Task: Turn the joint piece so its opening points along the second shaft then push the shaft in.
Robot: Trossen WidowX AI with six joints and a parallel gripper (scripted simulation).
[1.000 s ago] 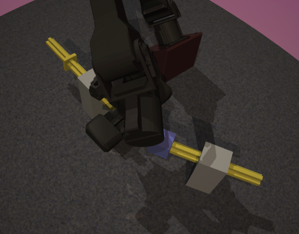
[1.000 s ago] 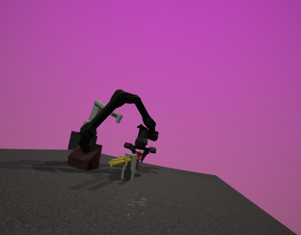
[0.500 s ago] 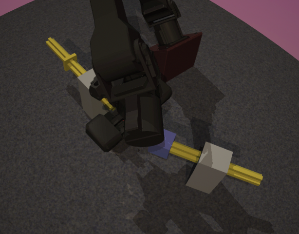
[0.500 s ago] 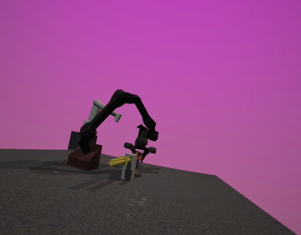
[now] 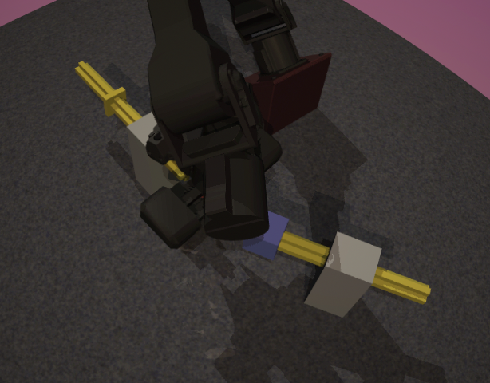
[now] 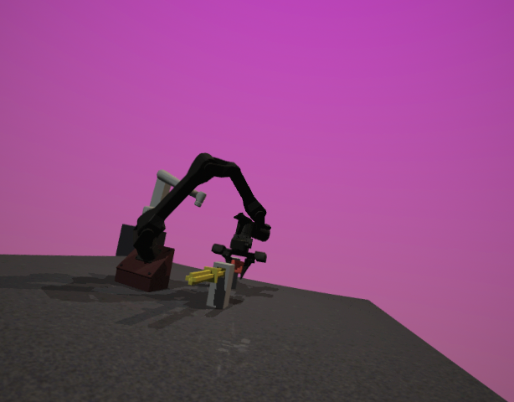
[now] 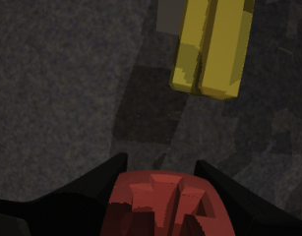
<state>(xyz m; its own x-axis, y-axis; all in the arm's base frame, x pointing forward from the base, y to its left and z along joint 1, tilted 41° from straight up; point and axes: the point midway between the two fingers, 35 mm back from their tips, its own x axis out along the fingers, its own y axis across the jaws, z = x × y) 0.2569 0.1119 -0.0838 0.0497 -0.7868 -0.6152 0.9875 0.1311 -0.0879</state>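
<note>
Now: the red joint piece 40 mm above my gripper tip and 20 mm to the left of it.
</note>
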